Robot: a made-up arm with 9 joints.
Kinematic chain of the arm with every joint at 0, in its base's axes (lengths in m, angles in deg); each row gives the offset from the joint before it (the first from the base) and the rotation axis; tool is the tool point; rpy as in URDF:
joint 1: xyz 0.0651 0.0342 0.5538 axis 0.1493 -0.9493 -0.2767
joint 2: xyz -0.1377 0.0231 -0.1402 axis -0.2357 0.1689 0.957
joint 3: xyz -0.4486 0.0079 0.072 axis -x
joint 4: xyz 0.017 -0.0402 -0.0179 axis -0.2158 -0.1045 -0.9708
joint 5: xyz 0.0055 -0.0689 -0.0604 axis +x
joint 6: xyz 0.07 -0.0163 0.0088 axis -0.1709 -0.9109 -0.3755
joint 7: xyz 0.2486 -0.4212 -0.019 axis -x
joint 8: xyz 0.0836 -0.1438 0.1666 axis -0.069 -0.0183 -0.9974
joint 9: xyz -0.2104 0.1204 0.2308 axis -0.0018 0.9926 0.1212
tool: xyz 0.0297 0.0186 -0.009 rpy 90 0 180
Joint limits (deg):
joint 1: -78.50..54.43
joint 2: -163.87..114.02
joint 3: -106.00..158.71
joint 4: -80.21..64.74
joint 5: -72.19..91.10
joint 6: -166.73..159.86
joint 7: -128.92..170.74
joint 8: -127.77..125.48
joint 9: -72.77..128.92
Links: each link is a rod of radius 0.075 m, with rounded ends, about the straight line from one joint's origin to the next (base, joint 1, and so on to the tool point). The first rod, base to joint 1, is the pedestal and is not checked.
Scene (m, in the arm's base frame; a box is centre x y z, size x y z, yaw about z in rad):
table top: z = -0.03
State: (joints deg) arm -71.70 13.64 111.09 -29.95 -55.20 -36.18 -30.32 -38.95 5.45
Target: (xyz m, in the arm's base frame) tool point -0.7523 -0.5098 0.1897
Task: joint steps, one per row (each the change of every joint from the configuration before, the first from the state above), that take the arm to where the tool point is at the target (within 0.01 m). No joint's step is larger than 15 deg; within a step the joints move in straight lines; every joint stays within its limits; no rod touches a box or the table.
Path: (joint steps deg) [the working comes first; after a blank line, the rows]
Joints at the target: -21.38 65.39 158.71 1.74 -72.19 27.80 -25.02 -65.36 -0.65
Straight joint move there: clear.

1: 10.06 10.35 9.52 6.34 -3.40 12.80 1.06 -5.28 -1.22
2: 10.07 10.35 9.53 6.34 -3.40 12.79 1.06 -5.29 -1.22
3: 10.06 10.35 9.52 6.33 -3.39 12.80 1.06 -5.28 -1.22
4: 10.06 10.35 9.53 6.34 -3.40 12.79 1.06 -5.28 -1.22
5: 10.07 10.35 9.52 6.34 -3.40 12.80 1.06 -5.28 -1.22

